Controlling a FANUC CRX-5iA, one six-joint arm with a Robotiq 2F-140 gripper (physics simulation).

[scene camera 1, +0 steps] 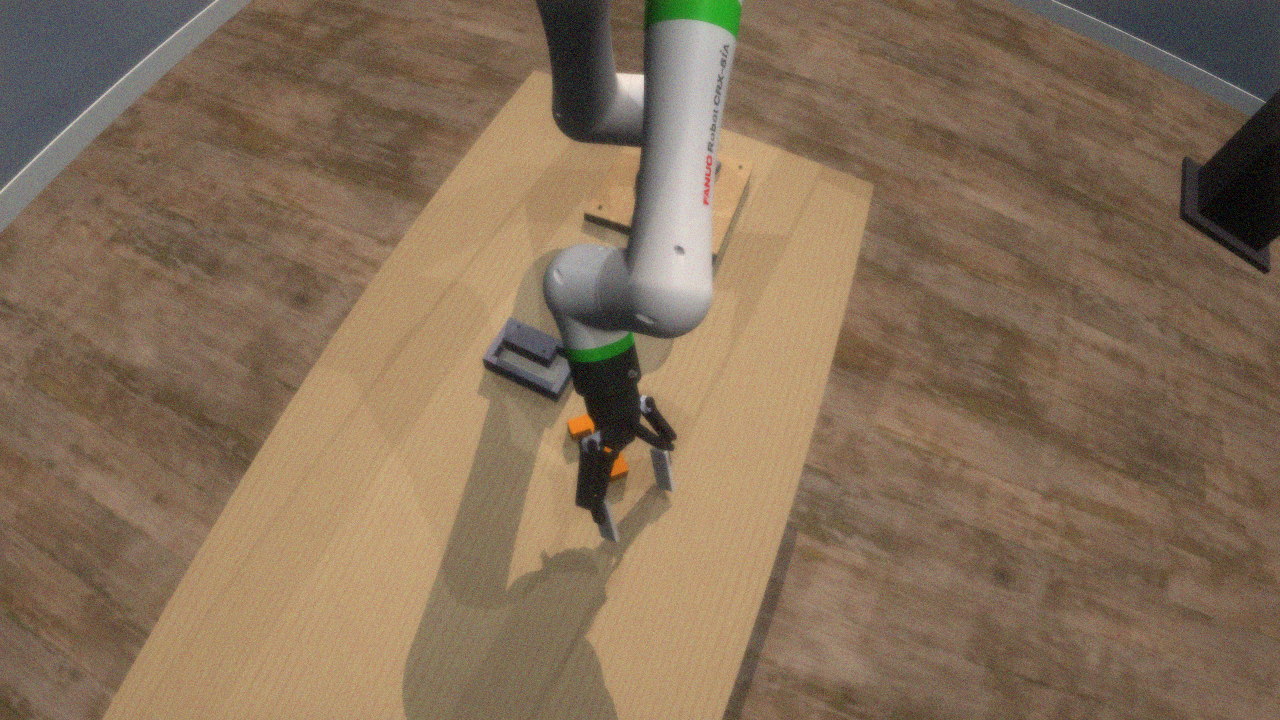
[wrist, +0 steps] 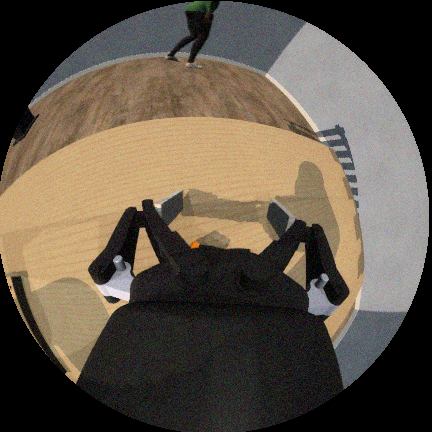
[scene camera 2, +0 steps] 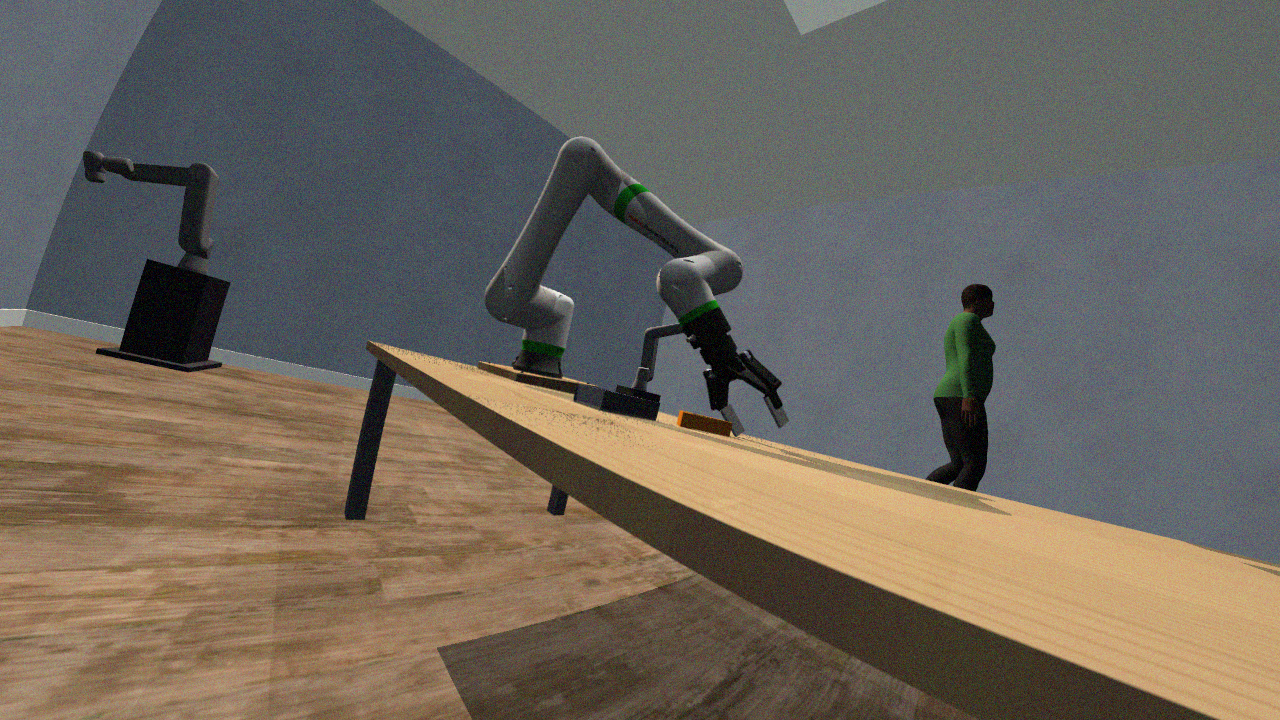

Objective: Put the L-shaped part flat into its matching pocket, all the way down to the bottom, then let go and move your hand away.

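Seen in the pictures: gripper, fingertip midpoint: (scene camera 1: 639,512) (wrist: 225,203) (scene camera 2: 760,429); arm's base, link origin: (scene camera 2: 537,373).
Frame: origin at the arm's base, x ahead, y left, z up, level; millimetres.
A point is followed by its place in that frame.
The orange L-shaped part (scene camera 1: 580,427) @(x 525, y 146, z 0 mm) (scene camera 2: 704,422) @(x 533, y 182, z -13 mm) (wrist: 195,245) @(x 542, y 241, z 0 mm) lies on the table, mostly hidden behind the gripper in scene camera 1; a small bit of it shows in the wrist view. The dark grey block with the pocket (scene camera 1: 525,382) @(x 508, y 25, z -9 mm) (scene camera 2: 626,404) @(x 512, y 0, z -11 mm) stands on the table beyond the part, towards the arm's base; the arm hides its right end in scene camera 1. The pocket in it is L-shaped as far as it shows. My gripper (scene camera 1: 640,514) @(x 589, y 297, z -2 mm) (scene camera 2: 759,428) @(x 589, y 297, z -2 mm) (wrist: 225,203) @(x 589, y 297, z -2 mm) is open and empty, tilted, with its fingertips above the table on the near side of the part.
The arm's base plate (scene camera 1: 732,201) @(x -35, y 118, z 7 mm) lies at the far end of the wooden table (scene camera 1: 358,501) @(x 822, y -74, z -30 mm) (scene camera 2: 805,519) @(x 985, y -187, z -30 mm) (wrist: 150,150) @(x 472, y 406, z -30 mm). A person in green (scene camera 2: 966,376) (wrist: 199,30) is beyond the table. Another arm on a black pedestal (scene camera 2: 174,313) stands off to the left in scene camera 2.
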